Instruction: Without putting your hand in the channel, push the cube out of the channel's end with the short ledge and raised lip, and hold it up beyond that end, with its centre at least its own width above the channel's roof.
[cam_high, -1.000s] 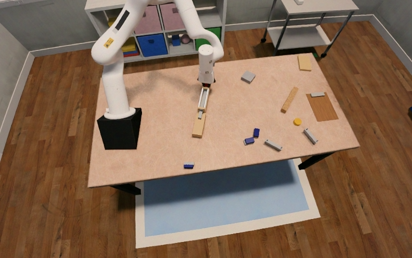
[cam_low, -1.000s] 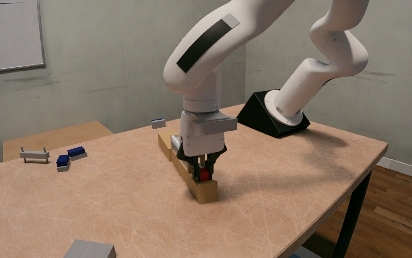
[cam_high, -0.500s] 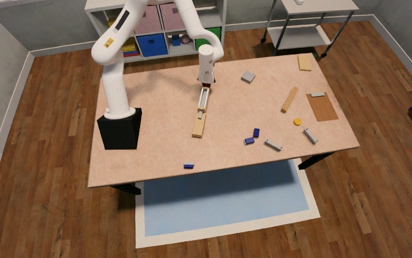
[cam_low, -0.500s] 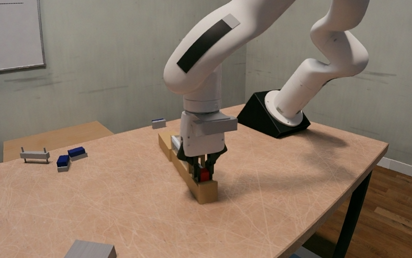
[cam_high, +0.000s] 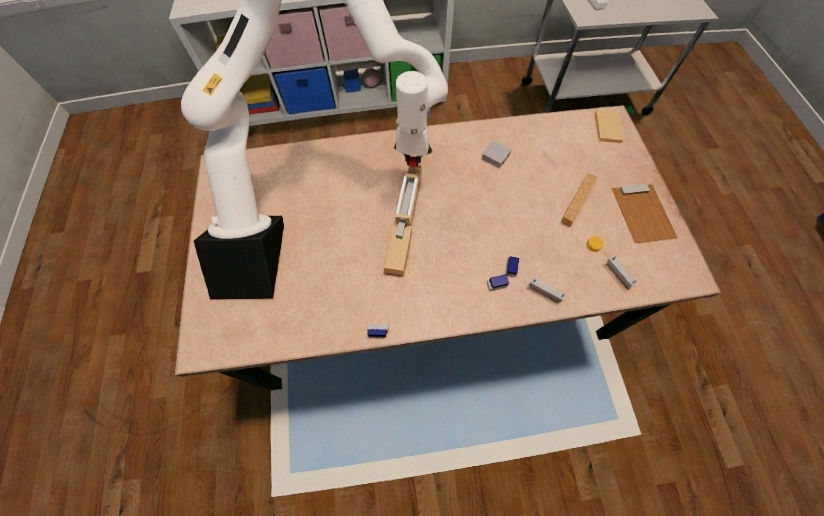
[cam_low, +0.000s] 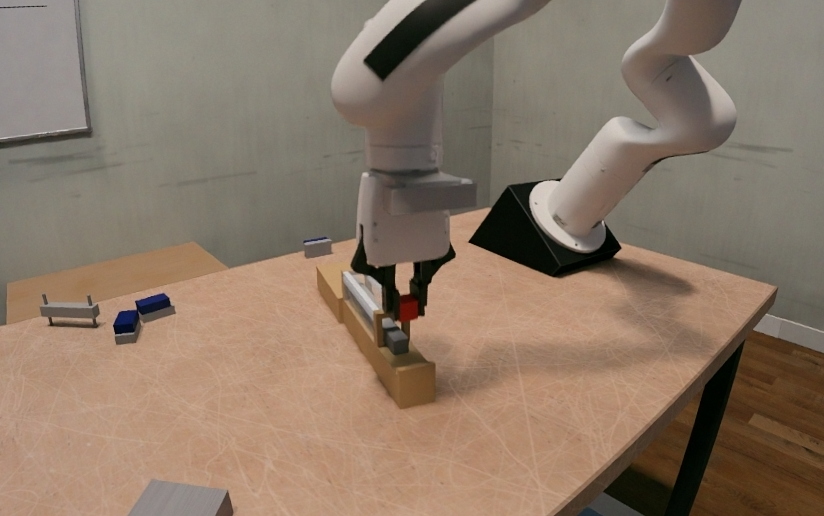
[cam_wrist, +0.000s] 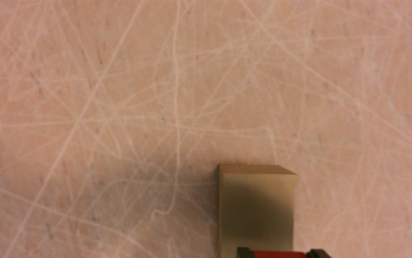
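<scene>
Now: hand 12 cm to the left of the wooden channel, 7 cm above it and 5 cm past it. The rest, counted from my hand: grey block 33 cm ahead, 11 cm below, 4 cm to the left; then pale grey bar 19 cm to the right, 8 cm behind, 7 cm below; then red cube 1 cm below.
</scene>
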